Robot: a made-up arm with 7 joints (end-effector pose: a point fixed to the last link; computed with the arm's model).
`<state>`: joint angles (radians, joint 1 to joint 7).
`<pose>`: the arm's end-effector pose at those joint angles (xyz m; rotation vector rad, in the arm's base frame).
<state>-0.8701 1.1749 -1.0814 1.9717 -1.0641 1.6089 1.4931</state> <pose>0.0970 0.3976 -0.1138 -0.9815 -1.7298 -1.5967</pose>
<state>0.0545 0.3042 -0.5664 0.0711 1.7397 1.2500 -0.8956</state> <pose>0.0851 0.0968 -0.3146 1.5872 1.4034 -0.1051</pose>
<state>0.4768 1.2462 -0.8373 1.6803 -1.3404 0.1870 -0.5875</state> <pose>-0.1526 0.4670 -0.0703 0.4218 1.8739 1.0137</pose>
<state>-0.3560 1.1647 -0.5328 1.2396 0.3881 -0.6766 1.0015</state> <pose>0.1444 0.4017 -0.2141 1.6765 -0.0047 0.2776</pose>
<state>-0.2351 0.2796 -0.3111 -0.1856 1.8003 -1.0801 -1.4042</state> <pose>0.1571 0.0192 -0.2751 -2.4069 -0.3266 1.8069</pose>
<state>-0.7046 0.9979 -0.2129 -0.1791 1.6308 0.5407 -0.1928</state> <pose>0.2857 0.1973 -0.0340 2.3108 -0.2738 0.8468</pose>
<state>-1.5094 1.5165 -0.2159 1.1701 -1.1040 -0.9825 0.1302</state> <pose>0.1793 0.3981 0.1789 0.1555 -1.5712 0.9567</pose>
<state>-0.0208 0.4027 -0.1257 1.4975 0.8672 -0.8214 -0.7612</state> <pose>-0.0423 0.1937 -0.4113 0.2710 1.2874 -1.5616</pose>
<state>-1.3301 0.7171 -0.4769 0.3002 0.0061 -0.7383 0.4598</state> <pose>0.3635 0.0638 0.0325 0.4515 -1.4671 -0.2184</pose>
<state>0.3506 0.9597 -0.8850 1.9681 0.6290 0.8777 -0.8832</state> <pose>-0.1511 0.4208 -0.1015 -0.5887 -2.1332 -0.4288</pose>
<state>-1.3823 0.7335 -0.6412 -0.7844 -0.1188 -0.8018 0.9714</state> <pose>0.1829 0.0233 0.0394 -0.7356 -1.9058 -0.7881</pose>
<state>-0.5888 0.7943 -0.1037 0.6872 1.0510 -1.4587 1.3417</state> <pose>0.2557 0.2161 -0.2175 0.6100 -1.2262 -0.1525</pose>
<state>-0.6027 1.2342 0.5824 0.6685 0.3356 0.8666 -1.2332</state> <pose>0.1825 0.4390 -0.0132 0.1014 0.8893 0.1644</pose>
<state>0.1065 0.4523 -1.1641 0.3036 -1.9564 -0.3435 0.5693</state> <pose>-0.0407 0.0498 -0.3838 -0.7649 1.5475 0.6753</pose>
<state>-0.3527 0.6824 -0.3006 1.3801 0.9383 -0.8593 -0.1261</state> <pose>0.1193 0.2712 -0.3559 1.1244 0.7751 -1.1140</pose>
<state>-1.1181 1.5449 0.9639 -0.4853 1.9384 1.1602 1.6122</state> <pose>-0.0165 0.2378 0.1625 0.3040 0.3276 -1.3084</pose>
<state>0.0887 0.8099 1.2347 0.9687 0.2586 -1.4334 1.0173</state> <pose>-0.0025 0.4019 -0.1542 0.9228 -1.0555 1.4718</pose>
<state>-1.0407 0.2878 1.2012 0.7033 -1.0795 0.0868 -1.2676</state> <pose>0.3479 0.2435 -0.1820 -0.9493 -1.3651 -0.3815</pose>
